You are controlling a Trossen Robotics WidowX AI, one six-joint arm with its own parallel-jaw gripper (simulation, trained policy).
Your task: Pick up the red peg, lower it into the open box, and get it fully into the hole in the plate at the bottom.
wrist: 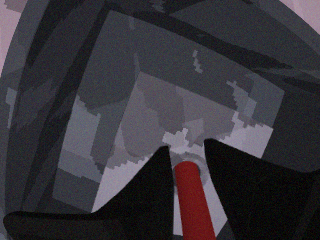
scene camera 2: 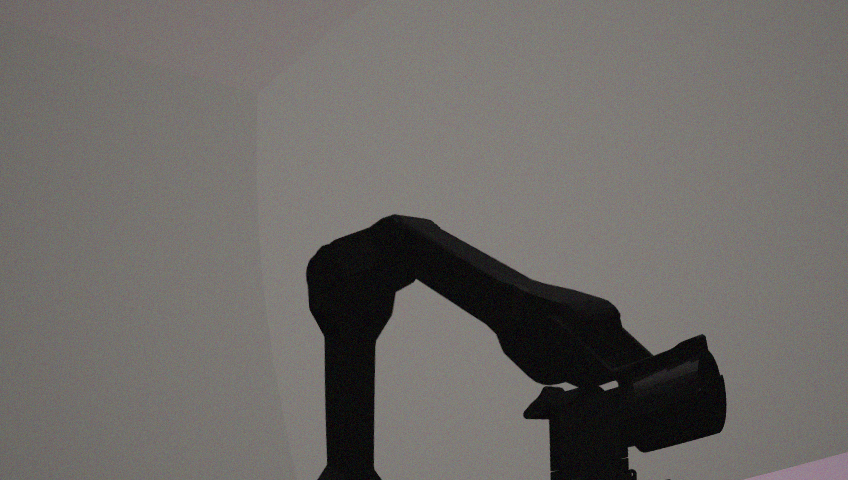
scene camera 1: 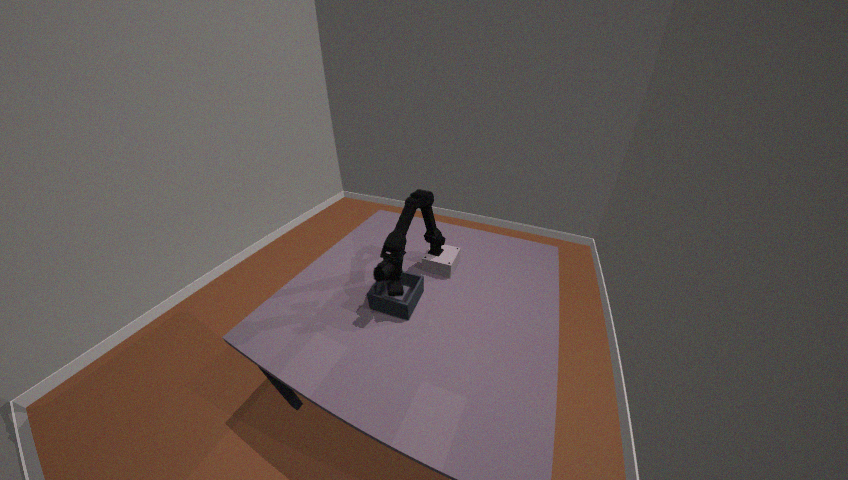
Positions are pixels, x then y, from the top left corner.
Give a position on a dark box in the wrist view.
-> At 74,74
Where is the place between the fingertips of my gripper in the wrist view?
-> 186,150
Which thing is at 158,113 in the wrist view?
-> A plate.
